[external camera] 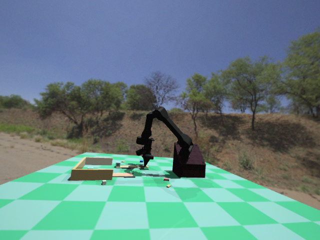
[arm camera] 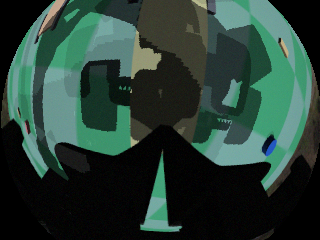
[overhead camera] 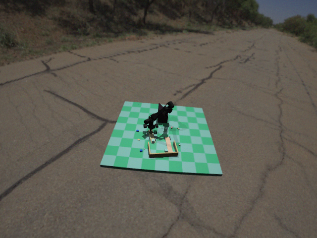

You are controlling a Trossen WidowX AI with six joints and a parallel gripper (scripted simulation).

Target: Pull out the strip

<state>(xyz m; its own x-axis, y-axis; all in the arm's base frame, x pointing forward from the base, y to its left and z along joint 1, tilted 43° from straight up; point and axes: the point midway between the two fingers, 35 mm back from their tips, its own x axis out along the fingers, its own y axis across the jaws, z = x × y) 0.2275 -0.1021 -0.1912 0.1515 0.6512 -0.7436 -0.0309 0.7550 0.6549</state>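
Right now the yellow strip is 10 cm ahead of my gripper tip and 1 cm to the left of it. From my gripper tip the other things lie so: orange strip 25 cm ahead, 20 cm to the left; then red piece 6 cm behind, 30 cm to the left.
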